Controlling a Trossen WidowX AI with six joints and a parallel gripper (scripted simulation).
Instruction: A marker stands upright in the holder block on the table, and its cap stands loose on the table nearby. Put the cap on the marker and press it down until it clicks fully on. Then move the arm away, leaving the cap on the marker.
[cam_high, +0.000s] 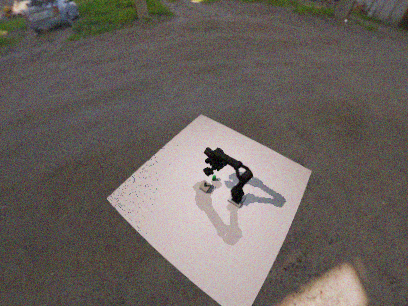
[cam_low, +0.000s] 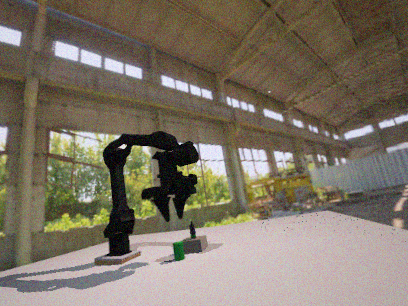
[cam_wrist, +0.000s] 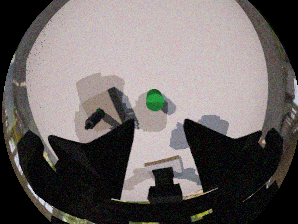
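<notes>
Now: gripper tip 9 cm above the green cap. Also, from my gripper tip: grey holder block: 1 cm ahead, 11 cm to the left, 9 cm below.
</notes>
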